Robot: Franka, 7 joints.
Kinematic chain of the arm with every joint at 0, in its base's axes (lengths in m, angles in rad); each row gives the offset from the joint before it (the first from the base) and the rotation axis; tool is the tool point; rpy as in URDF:
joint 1: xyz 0 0 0.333 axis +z
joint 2: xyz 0 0 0 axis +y
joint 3: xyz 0 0 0.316 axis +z
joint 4: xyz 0.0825 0 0 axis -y
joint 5: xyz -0.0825 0 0.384 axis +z
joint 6: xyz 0 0 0 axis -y
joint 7: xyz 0.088 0 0 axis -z
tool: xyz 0 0 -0.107 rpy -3.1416 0 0
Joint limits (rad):
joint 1: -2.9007..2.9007
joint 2: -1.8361..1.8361
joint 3: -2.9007..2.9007
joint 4: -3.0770..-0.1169
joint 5: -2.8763..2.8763
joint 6: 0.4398..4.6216
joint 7: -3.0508..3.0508
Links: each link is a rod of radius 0.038 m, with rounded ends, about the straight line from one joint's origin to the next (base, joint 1, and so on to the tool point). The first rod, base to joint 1, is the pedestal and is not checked.
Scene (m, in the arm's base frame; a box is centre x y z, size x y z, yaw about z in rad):
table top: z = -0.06
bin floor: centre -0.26 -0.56 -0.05 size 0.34 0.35 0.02 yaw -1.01
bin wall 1: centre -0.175 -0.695 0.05 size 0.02 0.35 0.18 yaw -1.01
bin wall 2: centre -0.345 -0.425 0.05 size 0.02 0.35 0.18 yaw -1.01
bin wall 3: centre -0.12 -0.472 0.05 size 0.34 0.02 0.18 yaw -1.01
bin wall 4: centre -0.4 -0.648 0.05 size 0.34 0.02 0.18 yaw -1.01
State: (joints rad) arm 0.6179 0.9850 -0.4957 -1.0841 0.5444 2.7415 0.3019
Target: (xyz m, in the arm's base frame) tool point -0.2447 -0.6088 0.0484
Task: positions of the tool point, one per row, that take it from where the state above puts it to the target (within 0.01 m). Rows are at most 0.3 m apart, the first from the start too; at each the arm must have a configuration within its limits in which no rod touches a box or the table.
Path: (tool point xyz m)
1: 0.7254 0.2687 0.6358
2: 0.5892 0.2176 0.8856
3: 0.3990 0.0985 1.0625
4: 0.1886 -0.0719 1.1411
5: -0.0083 -0.2665 1.1122
6: -0.1645 -0.4522 0.9840
7: -0.2642 -0.5974 0.7795
8: -0.3042 -0.6778 0.5316
9: -0.2924 -0.6812 0.2766
10: -0.2447 -0.6088 0.0484

